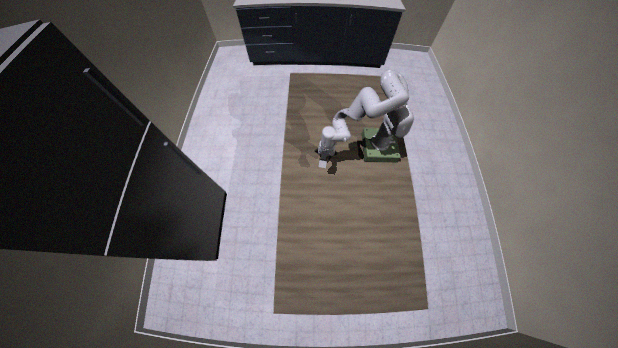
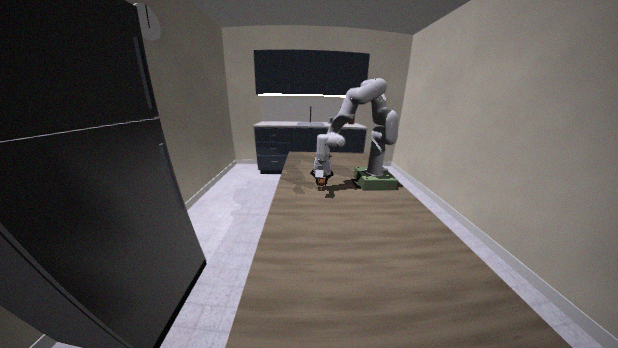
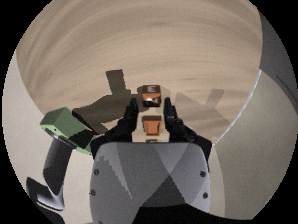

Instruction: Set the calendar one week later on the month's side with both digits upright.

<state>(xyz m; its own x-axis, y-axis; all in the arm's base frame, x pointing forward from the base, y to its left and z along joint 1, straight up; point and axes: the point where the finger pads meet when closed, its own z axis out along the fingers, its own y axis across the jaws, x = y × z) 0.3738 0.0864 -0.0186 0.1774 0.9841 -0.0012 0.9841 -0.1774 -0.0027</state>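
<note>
The calendar cube is 40 mm below my hand. From my hand the other things lie so: calendar tray 20 mm behind, 100 mm to the right, 50 mm below.
</note>
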